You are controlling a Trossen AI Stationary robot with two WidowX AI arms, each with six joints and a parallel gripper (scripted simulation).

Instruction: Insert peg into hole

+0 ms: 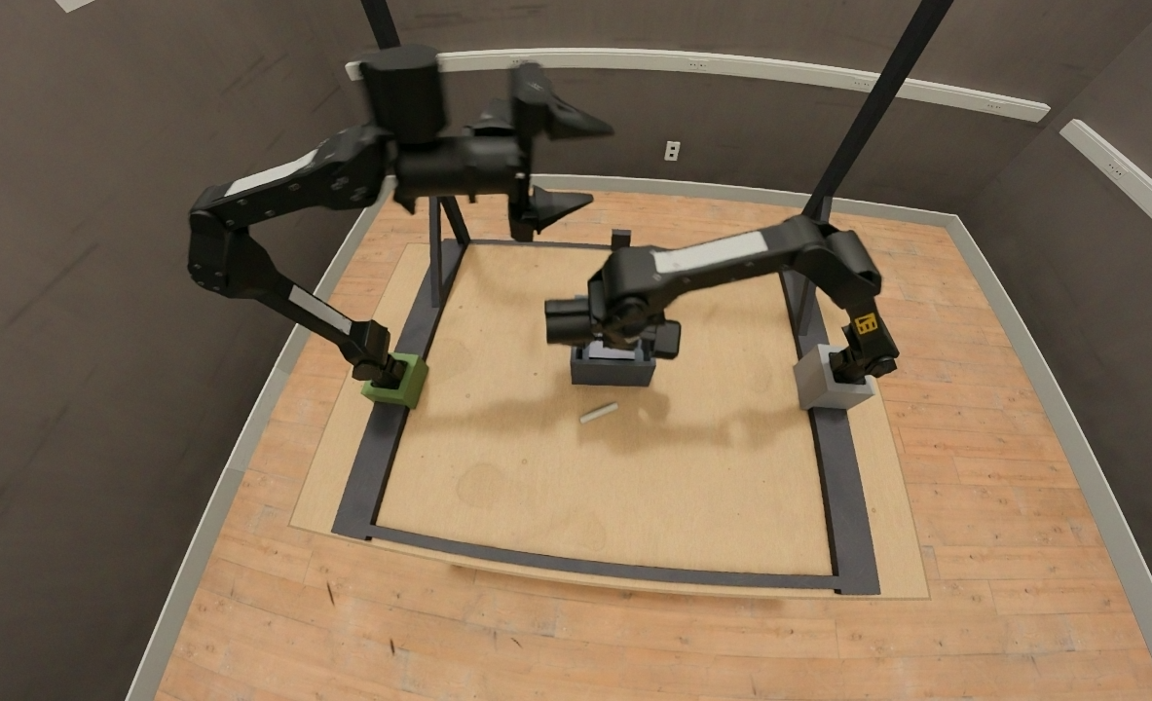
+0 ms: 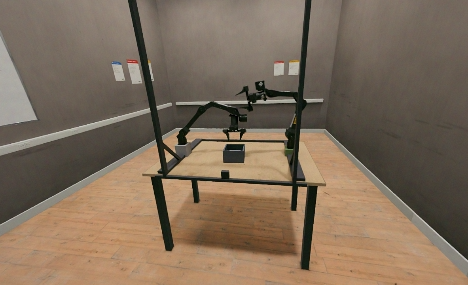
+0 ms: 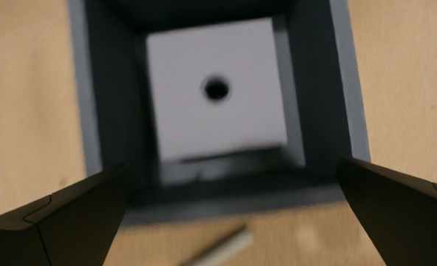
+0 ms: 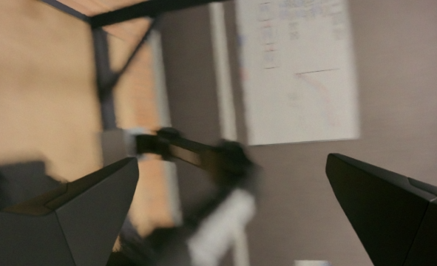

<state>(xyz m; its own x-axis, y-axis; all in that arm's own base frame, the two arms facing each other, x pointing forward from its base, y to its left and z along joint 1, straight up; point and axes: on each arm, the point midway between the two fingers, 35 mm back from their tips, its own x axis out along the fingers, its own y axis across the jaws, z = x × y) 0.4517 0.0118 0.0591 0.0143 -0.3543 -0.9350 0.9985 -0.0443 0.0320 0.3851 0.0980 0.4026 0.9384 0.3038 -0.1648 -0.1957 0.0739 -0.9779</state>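
The peg lies 45 cm below my right hand, 12 cm ahead of it and 4 cm to the left of it. From my right hand the other things lie so: dark border strip (45 cm below, 40 cm ahead, 4 cm to the left); then grey plate (42 cm below, 7 cm to the left, 3 cm behind).
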